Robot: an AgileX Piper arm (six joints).
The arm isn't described. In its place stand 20 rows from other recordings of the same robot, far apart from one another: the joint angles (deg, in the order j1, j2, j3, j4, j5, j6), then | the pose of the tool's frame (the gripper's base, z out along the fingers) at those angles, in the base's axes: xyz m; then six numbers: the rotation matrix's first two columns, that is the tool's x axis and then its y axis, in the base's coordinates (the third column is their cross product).
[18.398 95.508 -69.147 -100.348 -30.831 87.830] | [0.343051 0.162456 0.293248 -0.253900 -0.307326 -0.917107 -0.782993 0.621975 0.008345]
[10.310 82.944 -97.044 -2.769 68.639 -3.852] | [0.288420 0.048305 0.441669 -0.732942 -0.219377 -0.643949 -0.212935 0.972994 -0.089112]
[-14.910 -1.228 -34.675 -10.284 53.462 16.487] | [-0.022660 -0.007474 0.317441 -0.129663 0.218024 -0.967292 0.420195 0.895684 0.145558]
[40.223 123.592 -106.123 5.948 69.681 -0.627] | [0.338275 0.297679 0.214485 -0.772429 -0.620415 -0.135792 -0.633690 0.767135 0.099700]
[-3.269 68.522 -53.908 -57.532 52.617 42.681] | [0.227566 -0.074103 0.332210 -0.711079 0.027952 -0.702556 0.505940 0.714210 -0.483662]
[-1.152 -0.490 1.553 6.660 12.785 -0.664] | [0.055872 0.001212 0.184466 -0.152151 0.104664 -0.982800 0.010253 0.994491 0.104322]
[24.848 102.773 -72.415 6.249 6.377 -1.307] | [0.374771 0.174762 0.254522 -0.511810 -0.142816 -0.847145 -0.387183 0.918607 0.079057]
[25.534 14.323 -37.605 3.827 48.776 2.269] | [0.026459 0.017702 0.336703 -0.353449 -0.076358 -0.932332 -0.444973 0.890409 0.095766]
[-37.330 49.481 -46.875 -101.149 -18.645 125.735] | [0.161930 -0.087595 0.393167 0.115683 0.397198 -0.910413 0.305836 0.857794 0.413103]
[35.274 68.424 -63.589 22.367 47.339 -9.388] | [0.184977 0.162037 0.360795 -0.650565 -0.333316 -0.682397 -0.649737 0.709492 0.272879]
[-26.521 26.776 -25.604 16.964 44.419 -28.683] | [0.082488 -0.020396 0.266910 -0.627409 0.004356 -0.778678 0.123734 0.987837 -0.094172]
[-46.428 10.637 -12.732 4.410 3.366 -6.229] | [0.046136 -0.047898 0.271780 0.021887 -0.069250 -0.997359 0.722461 0.690666 -0.032101]
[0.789 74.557 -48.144 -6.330 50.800 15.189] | [0.231523 -0.004587 0.248143 -0.930716 0.180358 -0.318181 0.196784 0.980243 -0.019975]
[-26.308 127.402 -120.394 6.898 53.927 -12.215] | [0.456217 -0.215701 0.262195 -0.788948 0.232844 -0.568634 0.283254 0.959045 -0.000290]
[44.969 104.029 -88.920 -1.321 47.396 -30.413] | [0.287994 0.285500 0.288494 -0.145984 -0.880189 -0.451615 -0.908282 0.300166 -0.291416]
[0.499 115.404 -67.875 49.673 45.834 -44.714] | [0.373386 0.053018 0.134229 -0.954117 -0.086163 -0.286768 -0.227373 0.831647 0.506621]
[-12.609 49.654 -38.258 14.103 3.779 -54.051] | [0.183619 -0.039576 0.341229 -0.261013 -0.599893 -0.756307 0.045857 0.774876 -0.630447]
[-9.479 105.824 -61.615 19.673 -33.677 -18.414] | [0.402643 -0.084450 0.231619 -0.133057 -0.009855 -0.991059 0.340397 0.938670 -0.055035]
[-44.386 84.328 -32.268 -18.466 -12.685 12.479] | [0.198646 -0.185577 0.187150 -0.471824 0.326430 -0.819040 0.614218 0.788136 -0.039719]
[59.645 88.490 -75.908 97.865 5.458 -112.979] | [0.180882 0.325828 0.384228 0.177697 -0.209062 -0.961622 -0.890792 0.381117 -0.247465]
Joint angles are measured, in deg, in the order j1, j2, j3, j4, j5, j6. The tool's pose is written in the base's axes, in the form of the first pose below.
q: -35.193 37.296 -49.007 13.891 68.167 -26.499
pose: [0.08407 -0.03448 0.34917 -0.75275 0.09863 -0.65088 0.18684 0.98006 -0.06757]
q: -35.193 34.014 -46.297 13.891 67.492 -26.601
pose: [0.07531 -0.02842 0.34088 -0.74099 0.09123 -0.66529 0.18946 0.97888 -0.07679]
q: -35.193 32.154 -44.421 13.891 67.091 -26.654
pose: [0.07074 -0.02526 0.33420 -0.73728 0.08927 -0.66967 0.19079 0.97840 -0.07961]
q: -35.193 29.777 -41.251 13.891 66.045 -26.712
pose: [0.06594 -0.02207 0.32200 -0.73447 0.09057 -0.67257 0.19446 0.97759 -0.08071]
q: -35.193 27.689 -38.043 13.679 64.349 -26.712
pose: [0.06263 -0.02043 0.30956 -0.72932 0.09180 -0.67799 0.20262 0.97548 -0.08588]
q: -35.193 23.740 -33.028 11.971 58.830 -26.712
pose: [0.05757 -0.02084 0.29302 -0.69347 0.06832 -0.71724 0.23538 0.96235 -0.13590]
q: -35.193 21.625 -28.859 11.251 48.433 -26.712
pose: [0.06099 -0.02676 0.28511 -0.60540 0.02898 -0.79540 0.29033 0.93852 -0.18679]
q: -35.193 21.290 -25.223 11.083 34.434 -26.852
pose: [0.06877 -0.03639 0.28392 -0.47861 -0.03178 -0.87745 0.36430 0.90208 -0.23138]
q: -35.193 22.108 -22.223 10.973 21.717 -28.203
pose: [0.07548 -0.04539 0.28390 -0.37794 -0.11049 -0.91921 0.42362 0.86219 -0.27781]
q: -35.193 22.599 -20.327 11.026 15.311 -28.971
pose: [0.07811 -0.04946 0.28166 -0.33380 -0.14888 -0.93081 0.45331 0.84043 -0.29698]
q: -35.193 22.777 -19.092 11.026 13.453 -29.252
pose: [0.07891 -0.05070 0.27690 -0.33141 -0.15460 -0.93074 0.45866 0.83567 -0.30213]
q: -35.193 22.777 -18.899 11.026 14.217 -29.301
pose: [0.07885 -0.05038 0.27460 -0.34393 -0.14741 -0.92735 0.45217 0.83955 -0.30115]
